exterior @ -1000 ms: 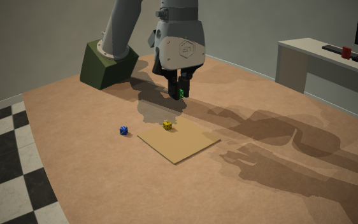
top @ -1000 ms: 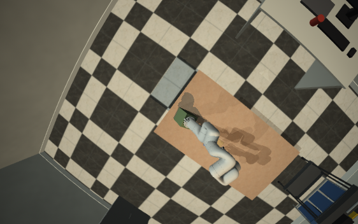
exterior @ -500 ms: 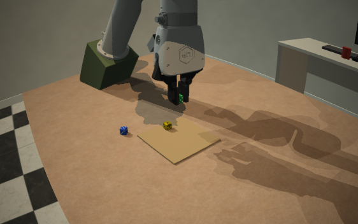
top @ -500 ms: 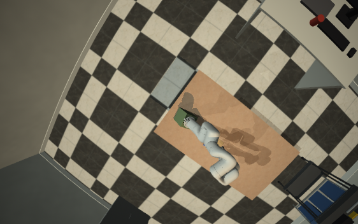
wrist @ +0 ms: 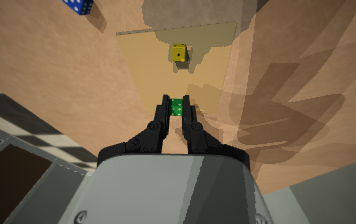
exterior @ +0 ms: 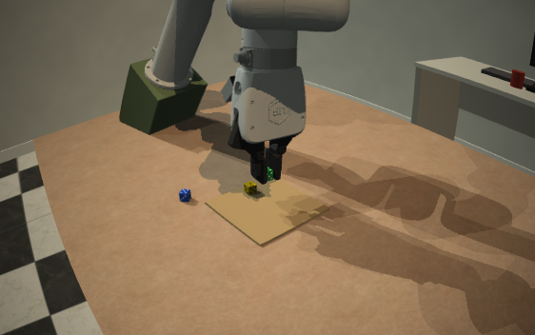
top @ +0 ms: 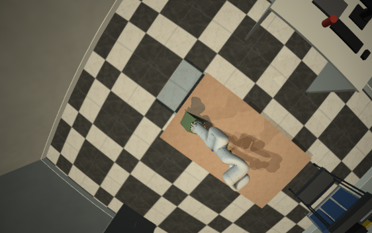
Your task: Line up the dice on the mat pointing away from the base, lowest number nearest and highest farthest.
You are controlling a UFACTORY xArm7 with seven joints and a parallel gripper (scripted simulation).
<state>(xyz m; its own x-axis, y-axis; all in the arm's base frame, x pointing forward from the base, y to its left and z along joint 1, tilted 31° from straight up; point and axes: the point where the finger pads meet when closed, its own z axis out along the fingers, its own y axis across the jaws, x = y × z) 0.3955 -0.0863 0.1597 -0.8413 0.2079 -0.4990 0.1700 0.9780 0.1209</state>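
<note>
Now: the tan mat 7 cm below my hand. The rest, counted from my hand: blue die (11 cm behind, 8 cm to the right, 7 cm below); green die (1 cm below); yellow die (5 cm behind, 1 cm to the left, 6 cm below).
</note>
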